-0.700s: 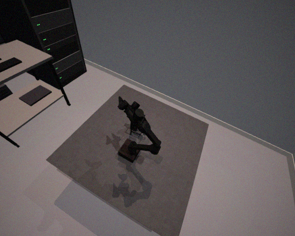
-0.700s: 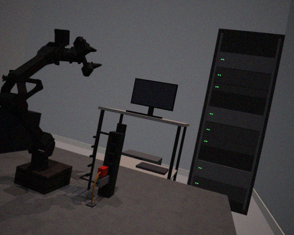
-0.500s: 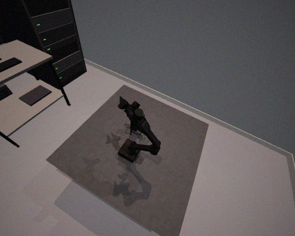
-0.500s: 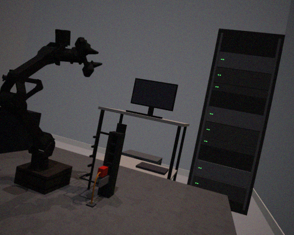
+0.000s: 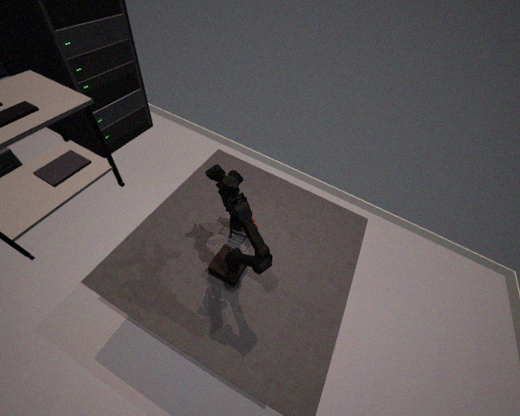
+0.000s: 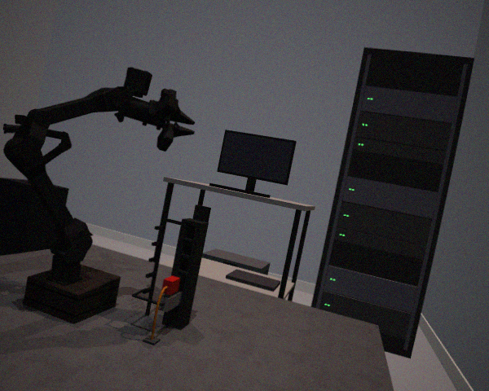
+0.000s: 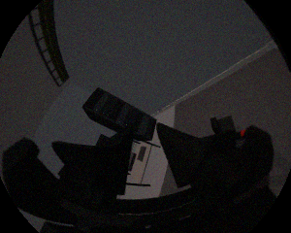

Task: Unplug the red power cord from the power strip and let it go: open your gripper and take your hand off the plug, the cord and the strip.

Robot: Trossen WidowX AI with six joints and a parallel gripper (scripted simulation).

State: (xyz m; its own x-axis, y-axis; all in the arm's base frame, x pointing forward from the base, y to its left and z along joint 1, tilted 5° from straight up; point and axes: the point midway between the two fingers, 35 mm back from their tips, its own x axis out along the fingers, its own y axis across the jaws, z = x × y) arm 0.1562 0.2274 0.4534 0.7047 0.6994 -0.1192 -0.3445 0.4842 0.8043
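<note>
Right now my gripper tip is 41 cm above the red plug, 14 cm to the left of it and 9 cm short of it.
</note>
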